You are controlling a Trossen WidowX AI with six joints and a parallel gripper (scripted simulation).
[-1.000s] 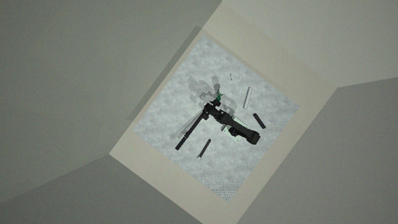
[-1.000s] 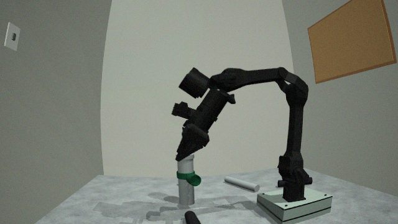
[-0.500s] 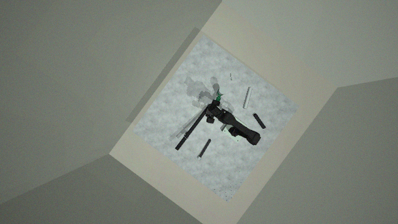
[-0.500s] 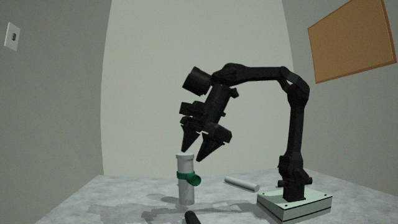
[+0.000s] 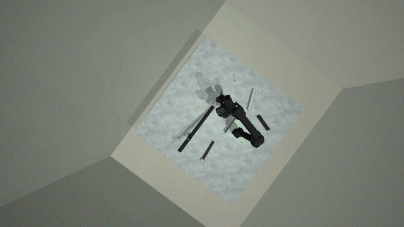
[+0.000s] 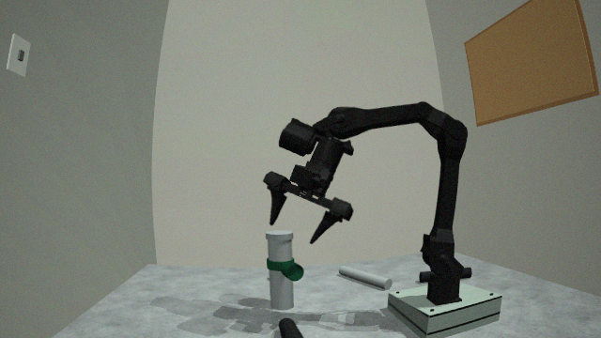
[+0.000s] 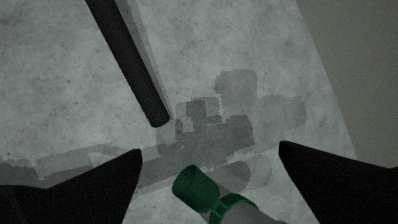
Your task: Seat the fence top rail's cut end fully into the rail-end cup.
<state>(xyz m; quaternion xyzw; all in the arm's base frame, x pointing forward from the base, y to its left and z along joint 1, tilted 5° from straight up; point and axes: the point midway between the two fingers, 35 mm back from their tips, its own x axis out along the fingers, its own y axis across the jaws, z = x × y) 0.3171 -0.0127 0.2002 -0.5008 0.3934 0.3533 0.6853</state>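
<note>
Right now the green rail-end cup is 10 cm below my gripper tip, 8 cm to the right of it and 1 cm ahead of it. Round my gripper tip: screw-like bit 36 cm to the right, 22 cm below, 8 cm ahead; then light grey tube 34 cm to the right, 21 cm below, 20 cm behind; then short black cylinder 47 cm behind, 26 cm to the right, 21 cm below.
</note>
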